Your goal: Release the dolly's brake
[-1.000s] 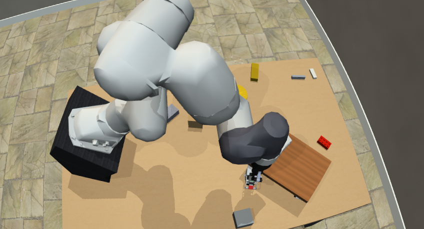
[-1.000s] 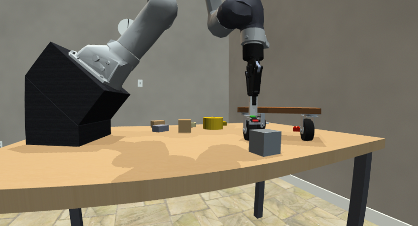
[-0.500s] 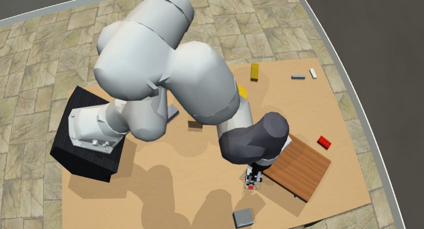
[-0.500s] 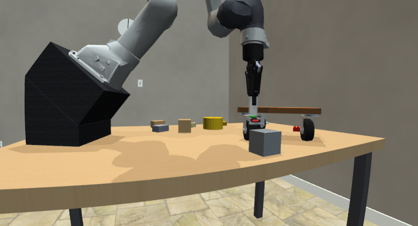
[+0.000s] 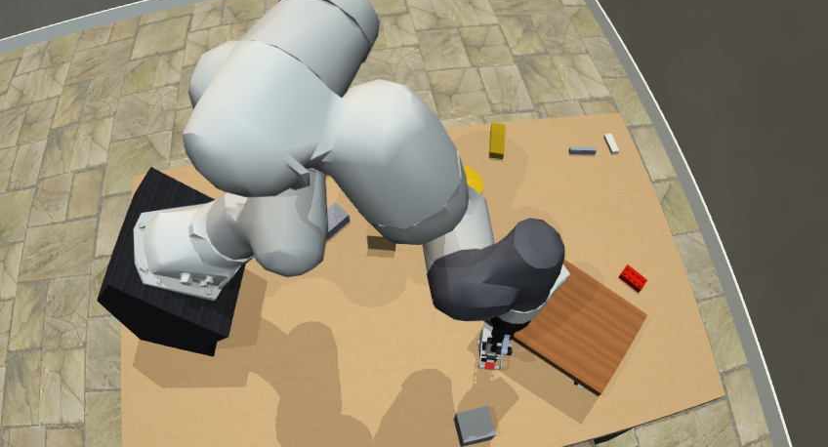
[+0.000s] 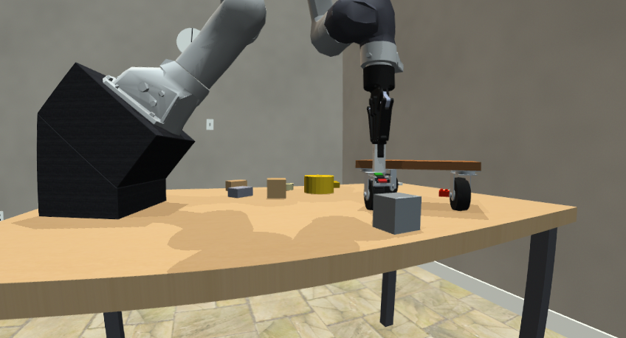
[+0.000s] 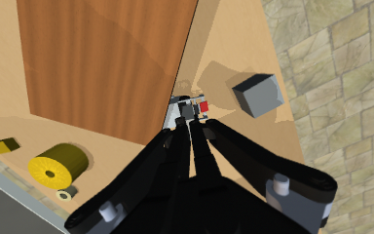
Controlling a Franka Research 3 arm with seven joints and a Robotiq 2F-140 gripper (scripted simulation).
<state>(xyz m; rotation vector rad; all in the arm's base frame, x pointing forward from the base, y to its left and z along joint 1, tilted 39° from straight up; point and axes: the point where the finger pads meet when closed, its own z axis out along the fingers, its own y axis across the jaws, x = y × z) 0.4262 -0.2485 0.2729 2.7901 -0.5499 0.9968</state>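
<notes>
Right now the brake pedal is 5 cm below my hand, 1 cm to the right of it and 1 cm behind it. The rest, counted from my hand: grey cube (12 cm to the right, 10 cm below, 8 cm behind); yellow cylinder (39 cm to the left, 10 cm below, 10 cm ahead); tan cube (35 cm to the left, 10 cm below, 10 cm behind).
</notes>
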